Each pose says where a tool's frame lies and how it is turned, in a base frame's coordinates. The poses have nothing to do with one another.
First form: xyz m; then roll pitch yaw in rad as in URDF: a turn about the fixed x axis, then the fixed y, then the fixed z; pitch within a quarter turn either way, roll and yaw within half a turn.
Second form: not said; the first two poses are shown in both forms.
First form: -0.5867 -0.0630 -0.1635 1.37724 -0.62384 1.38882
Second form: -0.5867 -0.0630 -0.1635 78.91 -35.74 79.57
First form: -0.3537 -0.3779 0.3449 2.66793 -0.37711 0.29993
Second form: -0.3537 -0.3779 0.3449 152.86 -21.61 17.18
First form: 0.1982 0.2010 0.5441 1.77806 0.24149 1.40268
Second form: 0.1982 0.2010 0.5441 101.88 13.84 80.37
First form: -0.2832 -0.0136 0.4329 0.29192 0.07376 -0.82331
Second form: -0.2832 -0.0136 0.4329 16.73 4.23 -47.17
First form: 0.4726 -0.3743 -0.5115 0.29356 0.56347 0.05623
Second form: 0.4726 -0.3743 -0.5115 16.82 32.28 3.22
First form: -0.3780 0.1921 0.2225 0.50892 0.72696 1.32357
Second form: -0.3780 0.1921 0.2225 29.16 41.65 75.83
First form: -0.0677 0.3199 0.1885 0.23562 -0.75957 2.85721
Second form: -0.0677 0.3199 0.1885 13.50 -43.52 163.71
